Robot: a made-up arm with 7 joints. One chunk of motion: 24 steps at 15 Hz.
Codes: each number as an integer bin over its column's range. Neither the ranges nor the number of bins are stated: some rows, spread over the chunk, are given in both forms.
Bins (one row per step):
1: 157 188 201 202 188 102
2: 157 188 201 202 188 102
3: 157 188 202 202 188 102
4: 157 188 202 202 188 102
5: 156 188 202 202 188 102
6: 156 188 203 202 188 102
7: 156 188 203 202 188 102
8: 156 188 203 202 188 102
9: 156 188 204 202 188 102
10: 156 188 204 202 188 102
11: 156 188 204 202 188 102
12: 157 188 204 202 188 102
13: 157 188 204 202 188 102
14: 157 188 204 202 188 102
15: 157 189 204 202 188 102
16: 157 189 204 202 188 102
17: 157 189 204 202 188 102
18: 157 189 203 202 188 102
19: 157 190 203 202 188 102
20: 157 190 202 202 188 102
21: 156 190 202 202 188 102
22: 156 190 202 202 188 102
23: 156 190 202 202 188 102
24: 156 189 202 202 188 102
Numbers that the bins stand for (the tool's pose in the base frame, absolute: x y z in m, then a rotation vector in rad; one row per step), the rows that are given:
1: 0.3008 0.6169 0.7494 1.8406 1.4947 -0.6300
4: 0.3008 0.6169 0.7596 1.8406 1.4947 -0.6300
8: 0.2906 0.6169 0.7698 1.8406 1.4947 -0.6300
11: 0.2906 0.6169 0.7800 1.8406 1.4947 -0.6300
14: 0.3008 0.6169 0.7800 1.8406 1.4947 -0.6300
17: 0.3008 0.6271 0.7800 1.8406 1.4947 -0.6300
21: 0.2906 0.6373 0.7596 1.8406 1.4947 -0.6300
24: 0.2906 0.6271 0.7596 1.8406 1.4947 -0.6300
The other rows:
2: 0.3008 0.6169 0.7494 1.8406 1.4947 -0.6300
3: 0.3008 0.6169 0.7596 1.8406 1.4947 -0.6300
5: 0.2906 0.6169 0.7596 1.8406 1.4947 -0.6300
6: 0.2906 0.6169 0.7698 1.8406 1.4947 -0.6300
7: 0.2906 0.6169 0.7698 1.8406 1.4947 -0.6300
9: 0.2906 0.6169 0.7800 1.8406 1.4947 -0.6300
10: 0.2906 0.6169 0.7800 1.8406 1.4947 -0.6300
12: 0.3008 0.6169 0.7800 1.8406 1.4947 -0.6300
13: 0.3008 0.6169 0.7800 1.8406 1.4947 -0.6300
15: 0.3008 0.6271 0.7800 1.8406 1.4947 -0.6300
16: 0.3008 0.6271 0.7800 1.8406 1.4947 -0.6300
18: 0.3008 0.6271 0.7698 1.8406 1.4947 -0.6300
19: 0.3008 0.6373 0.7698 1.8406 1.4947 -0.6300
20: 0.3008 0.6373 0.7596 1.8406 1.4947 -0.6300
22: 0.2906 0.6373 0.7596 1.8406 1.4947 -0.6300
23: 0.2906 0.6373 0.7596 1.8406 1.4947 -0.6300

